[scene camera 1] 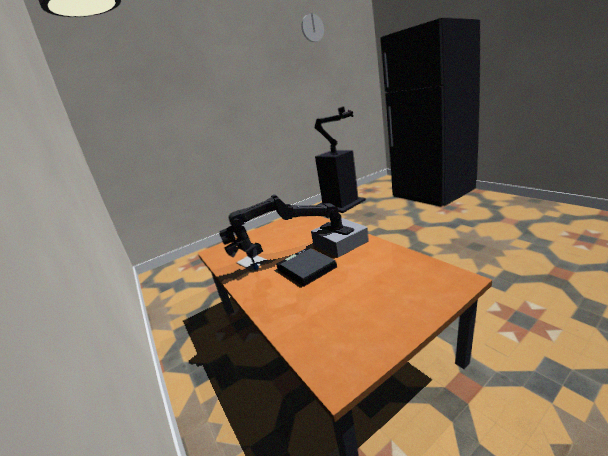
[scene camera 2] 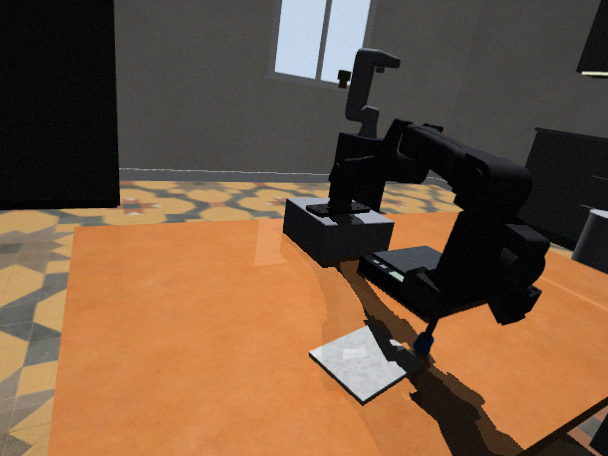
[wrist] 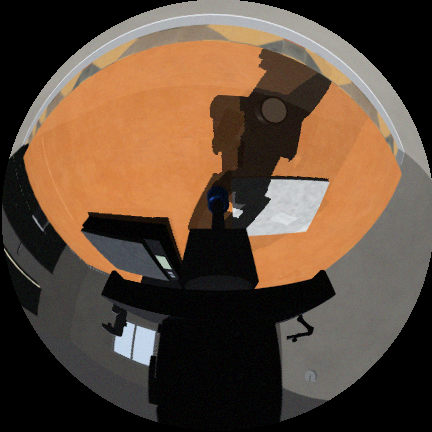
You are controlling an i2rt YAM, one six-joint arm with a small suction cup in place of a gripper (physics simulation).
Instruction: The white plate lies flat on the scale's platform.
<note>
My suction cup [scene camera 2: 421, 346] carries nothing. The cup is 10 cm from the middle of a white plate [scene camera 2: 365, 362], level with it. The table carries a black scale [scene camera 2: 387, 269].
The black scale shows as well in scene camera 1 [scene camera 1: 304, 267] and in the wrist view [wrist: 143, 248]. My suction cup also shows in the wrist view [wrist: 214, 191].
</note>
